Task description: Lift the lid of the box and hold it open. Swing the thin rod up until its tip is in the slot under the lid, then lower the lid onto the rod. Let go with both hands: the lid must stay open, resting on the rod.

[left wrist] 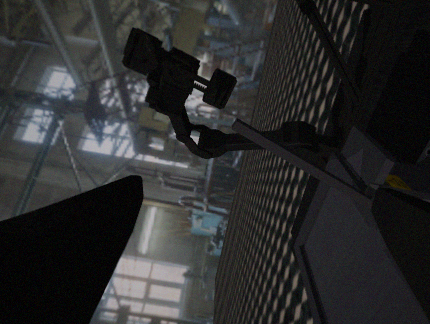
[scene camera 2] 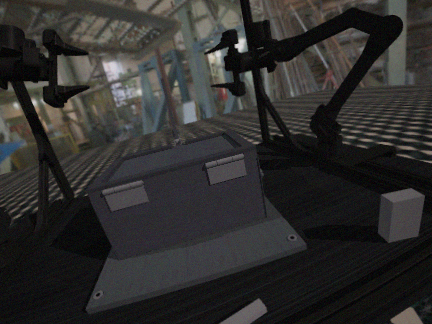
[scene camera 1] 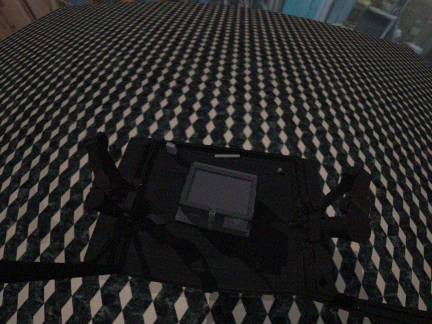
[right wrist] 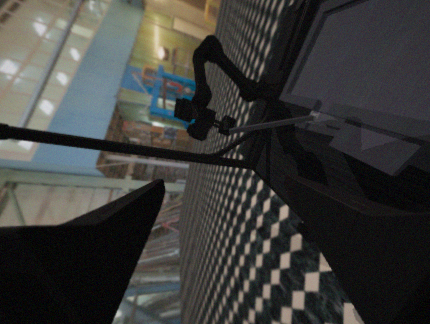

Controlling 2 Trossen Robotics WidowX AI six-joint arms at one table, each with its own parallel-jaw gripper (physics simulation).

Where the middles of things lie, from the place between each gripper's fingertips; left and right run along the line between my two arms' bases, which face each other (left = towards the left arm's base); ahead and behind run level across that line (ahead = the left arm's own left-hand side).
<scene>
I see my right gripper 160 mm short of the lid (scene camera 1: 226, 193), 150 mm to the right of it and 250 mm above it.
My left hand is 180 mm above the lid, 170 mm to the left of it and 160 mm short of it.
</scene>
